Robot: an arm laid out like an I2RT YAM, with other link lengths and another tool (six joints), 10 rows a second.
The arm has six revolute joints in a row. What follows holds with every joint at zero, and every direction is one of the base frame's. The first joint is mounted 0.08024 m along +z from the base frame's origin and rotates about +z. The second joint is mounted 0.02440 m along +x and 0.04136 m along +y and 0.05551 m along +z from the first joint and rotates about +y. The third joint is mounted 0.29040 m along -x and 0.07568 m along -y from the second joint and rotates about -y. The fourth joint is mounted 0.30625 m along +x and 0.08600 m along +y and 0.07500 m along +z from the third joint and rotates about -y. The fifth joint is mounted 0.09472 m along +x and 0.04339 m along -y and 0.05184 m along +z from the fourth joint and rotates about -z. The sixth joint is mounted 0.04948 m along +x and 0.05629 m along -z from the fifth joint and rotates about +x. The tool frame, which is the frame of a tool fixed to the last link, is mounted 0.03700 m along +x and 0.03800 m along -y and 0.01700 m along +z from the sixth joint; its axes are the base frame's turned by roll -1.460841, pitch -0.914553 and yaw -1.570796 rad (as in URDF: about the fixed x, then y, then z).
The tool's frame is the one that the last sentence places.
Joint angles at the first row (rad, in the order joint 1, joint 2, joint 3, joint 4, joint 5, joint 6):
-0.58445, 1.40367, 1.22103, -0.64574, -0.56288, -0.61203
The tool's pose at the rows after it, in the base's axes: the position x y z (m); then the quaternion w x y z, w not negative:
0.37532, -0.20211, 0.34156, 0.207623, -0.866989, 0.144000, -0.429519
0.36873, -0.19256, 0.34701, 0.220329, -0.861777, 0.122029, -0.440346
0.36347, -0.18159, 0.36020, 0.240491, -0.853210, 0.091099, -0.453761
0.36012, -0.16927, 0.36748, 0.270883, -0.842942, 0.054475, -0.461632
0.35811, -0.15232, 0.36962, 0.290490, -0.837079, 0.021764, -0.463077
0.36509, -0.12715, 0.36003, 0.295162, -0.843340, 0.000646, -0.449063
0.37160, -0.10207, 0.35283, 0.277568, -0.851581, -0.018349, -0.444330
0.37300, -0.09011, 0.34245, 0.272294, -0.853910, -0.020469, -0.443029
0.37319, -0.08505, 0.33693, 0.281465, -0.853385, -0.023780, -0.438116
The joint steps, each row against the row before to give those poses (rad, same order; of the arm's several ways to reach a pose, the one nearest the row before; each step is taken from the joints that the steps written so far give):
-0.00001, -0.04596, -0.01676, 0.00449, -0.02306, -0.00614
-0.00001, -0.03984, -0.02766, 0.00616, -0.04579, -0.01838
0.00001, -0.03376, -0.00158, -0.01071, -0.06892, -0.02454
0.00154, -0.02159, -0.00613, -0.01224, -0.09044, -0.03374
0.02285, -0.02604, -0.01983, -0.00615, -0.04941, -0.02757
0.07204, -0.01384, -0.03368, 0.01373, 0.03195, 0.00143
0.08287, -0.02302, -0.04144, 0.04437, 0.07969, 0.01069
0.04001, -0.01840, -0.04764, 0.04613, 0.03853, 0.02302
0.01078, -0.00159, -0.01539, 0.00618, -0.01067, 0.00464

